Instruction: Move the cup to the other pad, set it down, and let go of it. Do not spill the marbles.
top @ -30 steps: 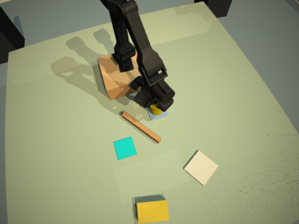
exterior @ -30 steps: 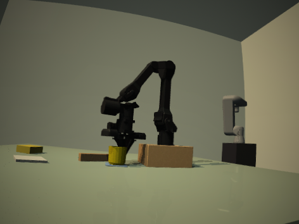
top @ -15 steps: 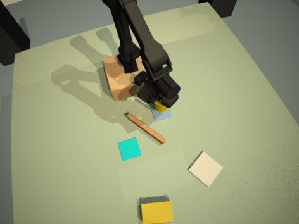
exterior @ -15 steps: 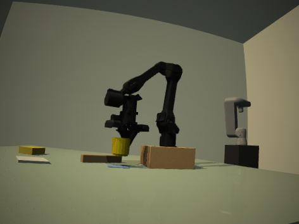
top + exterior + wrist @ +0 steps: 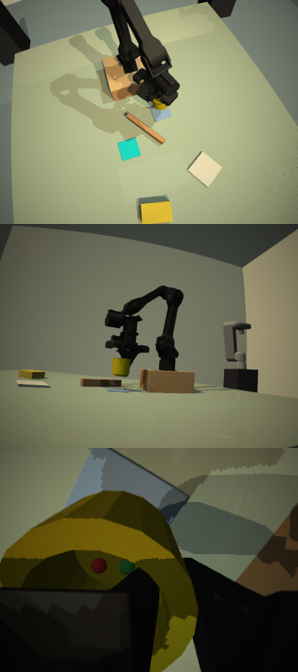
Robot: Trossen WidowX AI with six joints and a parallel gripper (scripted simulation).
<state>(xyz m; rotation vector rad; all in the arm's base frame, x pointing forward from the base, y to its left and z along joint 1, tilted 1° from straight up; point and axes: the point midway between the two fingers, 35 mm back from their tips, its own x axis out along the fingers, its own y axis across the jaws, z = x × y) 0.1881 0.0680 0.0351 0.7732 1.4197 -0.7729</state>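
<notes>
The cyan pad lies 16 cm to the right of my gripper tip, 16 cm ahead of it and 10 cm below it. From my gripper tip the other things lie so: yellow cup 2 cm to the left, 2 cm ahead; then green marble 2 cm to the left, 2 cm below, 1 cm ahead; then red marble 3 cm to the left, 3 cm ahead, 2 cm below.
</notes>
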